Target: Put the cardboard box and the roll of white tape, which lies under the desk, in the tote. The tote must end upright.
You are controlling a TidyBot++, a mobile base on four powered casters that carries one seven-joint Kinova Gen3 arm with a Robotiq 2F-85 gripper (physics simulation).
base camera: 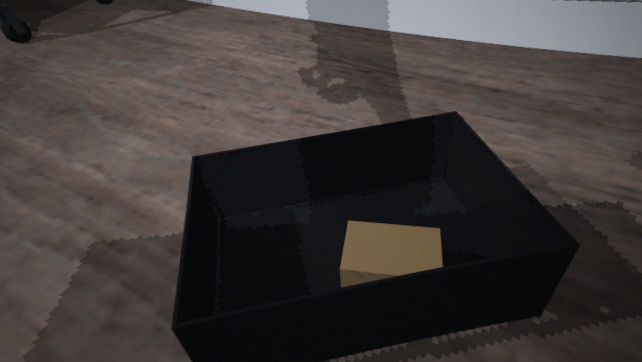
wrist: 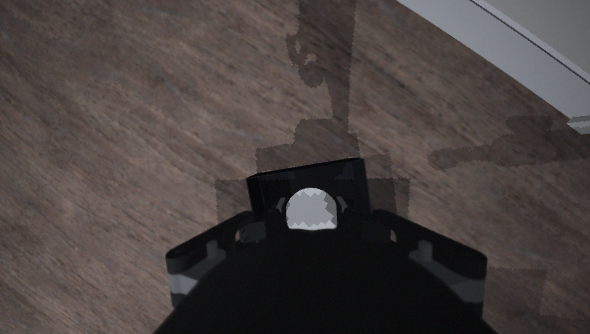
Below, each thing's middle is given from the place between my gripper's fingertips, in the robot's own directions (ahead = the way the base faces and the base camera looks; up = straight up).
Scene:
Right now my hand is 1 cm below the roll of white tape (wrist: pixel 310 208). Also, from my hand: black tote (base camera: pixel 265 225) (28 cm below, 8 cm behind); then tan cardboard box (base camera: pixel 372 251) (30 cm below, 11 cm behind, 4 cm to the right).

